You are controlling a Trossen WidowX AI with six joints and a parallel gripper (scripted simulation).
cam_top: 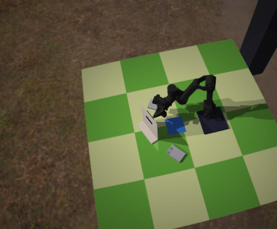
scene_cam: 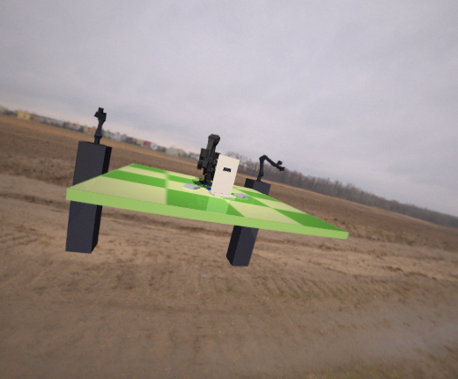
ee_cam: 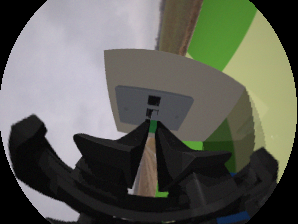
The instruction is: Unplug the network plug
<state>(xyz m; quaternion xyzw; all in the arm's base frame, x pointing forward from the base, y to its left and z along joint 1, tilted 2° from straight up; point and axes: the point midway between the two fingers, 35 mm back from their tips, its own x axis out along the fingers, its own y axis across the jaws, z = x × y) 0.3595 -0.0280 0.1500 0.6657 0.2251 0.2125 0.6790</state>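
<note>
Right now my gripper tip is 140 mm past the blue marked square, 20 mm to the right of it and 160 mm above it. From my gripper tip the other things lie so: beige panel: 40 mm ahead, 10 mm to the left, 60 mm below; green network plug: right at my gripper tip.
</note>
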